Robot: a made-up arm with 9 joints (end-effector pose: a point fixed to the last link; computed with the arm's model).
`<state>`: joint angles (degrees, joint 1 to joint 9).
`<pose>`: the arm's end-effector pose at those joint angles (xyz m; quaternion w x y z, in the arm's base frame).
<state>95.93 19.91 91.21 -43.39 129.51 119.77 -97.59 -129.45 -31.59</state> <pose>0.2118 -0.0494 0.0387 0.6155 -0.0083 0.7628 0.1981</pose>
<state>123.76 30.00 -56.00 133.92 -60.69 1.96 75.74 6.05 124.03</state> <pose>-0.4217 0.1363 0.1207 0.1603 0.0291 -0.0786 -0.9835</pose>
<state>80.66 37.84 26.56 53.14 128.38 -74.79 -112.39 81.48 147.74</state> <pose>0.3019 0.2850 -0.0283 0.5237 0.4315 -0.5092 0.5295</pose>
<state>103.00 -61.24 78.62 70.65 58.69 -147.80 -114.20 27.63 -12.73</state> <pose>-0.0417 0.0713 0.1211 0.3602 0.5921 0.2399 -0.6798</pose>
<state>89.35 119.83 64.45 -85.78 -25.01 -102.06 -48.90 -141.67 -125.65</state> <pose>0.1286 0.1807 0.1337 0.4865 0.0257 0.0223 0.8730</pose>
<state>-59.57 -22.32 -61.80 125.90 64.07 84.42 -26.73 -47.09 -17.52</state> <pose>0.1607 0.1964 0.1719 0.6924 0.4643 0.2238 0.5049</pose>
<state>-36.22 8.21 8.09 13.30 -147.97 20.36 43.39 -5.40 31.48</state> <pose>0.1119 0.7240 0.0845 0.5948 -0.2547 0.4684 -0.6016</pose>
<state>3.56 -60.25 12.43 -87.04 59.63 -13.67 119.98 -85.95 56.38</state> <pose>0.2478 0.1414 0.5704 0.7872 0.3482 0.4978 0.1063</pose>
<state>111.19 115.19 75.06 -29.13 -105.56 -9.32 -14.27 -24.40 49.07</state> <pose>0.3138 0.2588 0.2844 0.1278 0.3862 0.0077 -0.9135</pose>
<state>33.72 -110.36 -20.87 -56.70 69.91 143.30 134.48 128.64 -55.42</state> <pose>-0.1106 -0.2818 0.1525 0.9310 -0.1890 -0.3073 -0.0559</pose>
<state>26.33 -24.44 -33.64 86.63 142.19 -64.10 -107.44 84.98 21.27</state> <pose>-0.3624 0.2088 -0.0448 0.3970 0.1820 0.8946 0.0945</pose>
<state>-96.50 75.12 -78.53 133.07 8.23 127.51 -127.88 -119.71 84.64</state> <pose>0.3947 0.2886 -0.2876 0.1110 0.2483 -0.9533 -0.1313</pose>
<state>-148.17 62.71 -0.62 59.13 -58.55 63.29 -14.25 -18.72 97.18</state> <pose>-0.2440 0.3176 0.0257 0.6824 -0.1174 -0.6127 0.3811</pose>
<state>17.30 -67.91 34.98 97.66 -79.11 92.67 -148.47 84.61 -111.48</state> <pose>-0.0454 0.2479 0.1817 0.4872 0.1744 -0.8177 0.2520</pose>
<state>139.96 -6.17 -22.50 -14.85 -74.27 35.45 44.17 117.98 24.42</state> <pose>0.3786 0.7678 0.0669 0.0518 -0.4295 0.5449 -0.7183</pose>
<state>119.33 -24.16 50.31 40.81 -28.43 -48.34 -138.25 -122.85 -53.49</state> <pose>-0.0598 -0.2751 0.2426 0.4507 0.1733 0.5310 -0.6964</pose>
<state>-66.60 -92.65 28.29 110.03 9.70 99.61 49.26 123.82 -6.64</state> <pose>0.2821 0.4627 0.3320 0.0352 -0.6737 0.6979 0.2407</pose>
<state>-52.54 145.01 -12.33 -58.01 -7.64 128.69 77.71 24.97 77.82</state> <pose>0.1688 -0.1002 0.0102 0.3882 0.1966 0.5370 -0.7227</pose>
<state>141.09 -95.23 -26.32 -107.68 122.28 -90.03 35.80 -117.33 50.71</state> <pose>-0.3171 0.2406 0.0254 0.9415 0.3169 -0.0538 0.1009</pose>
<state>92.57 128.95 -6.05 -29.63 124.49 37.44 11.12 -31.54 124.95</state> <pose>-0.0667 0.0261 -0.0078 0.6566 -0.6035 0.3429 0.2950</pose>
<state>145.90 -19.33 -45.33 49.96 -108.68 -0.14 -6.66 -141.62 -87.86</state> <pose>0.0859 0.8897 -0.0405 0.0242 -0.4642 -0.2027 -0.8619</pose>
